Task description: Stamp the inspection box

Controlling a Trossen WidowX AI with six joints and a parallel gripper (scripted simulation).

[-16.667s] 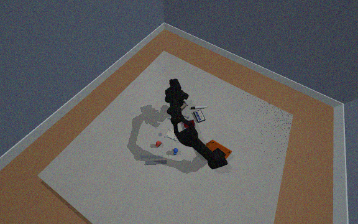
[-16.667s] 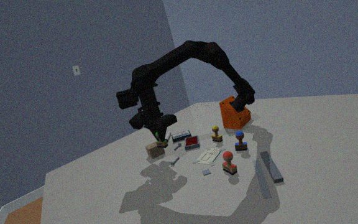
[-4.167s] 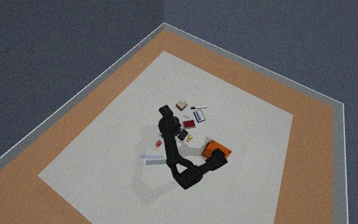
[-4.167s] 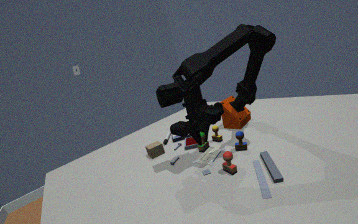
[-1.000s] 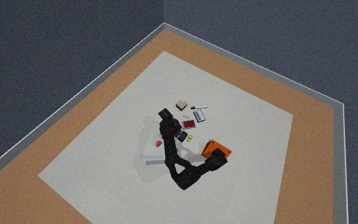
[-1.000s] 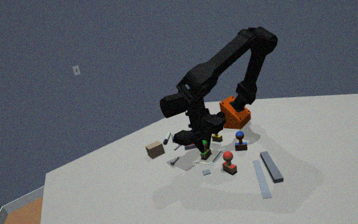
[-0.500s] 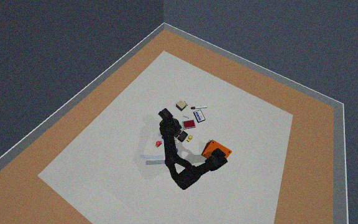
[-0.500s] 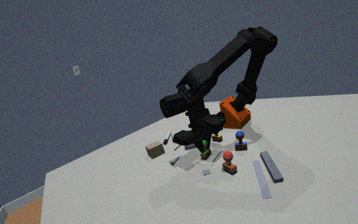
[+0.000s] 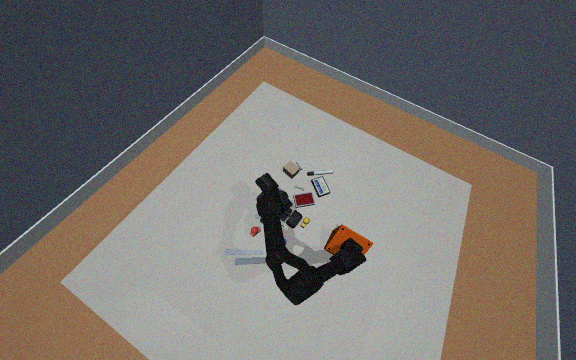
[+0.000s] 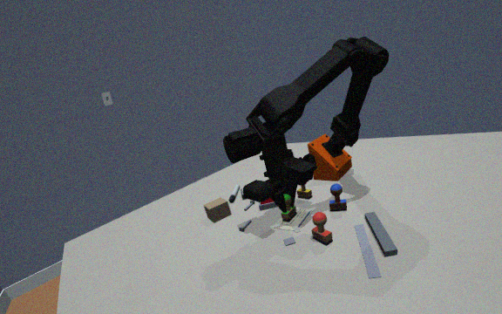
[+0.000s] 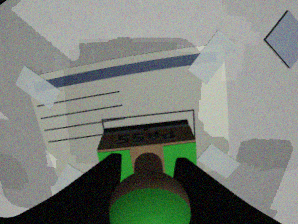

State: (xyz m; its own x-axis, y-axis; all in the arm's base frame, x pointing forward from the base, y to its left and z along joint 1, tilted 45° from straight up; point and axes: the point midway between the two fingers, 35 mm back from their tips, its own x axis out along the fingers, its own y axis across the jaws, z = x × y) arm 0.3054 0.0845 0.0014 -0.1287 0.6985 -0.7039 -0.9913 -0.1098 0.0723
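My gripper tip is now 10 mm past the white card and 30 mm above it. The rest, counted from my gripper tip: blue stamp: 90 mm behind, 80 mm to the left, 10 mm below; yellow stamp: 110 mm behind, 40 mm to the right, 10 mm below; green-knobbed PASS stamp: right at my gripper tip.
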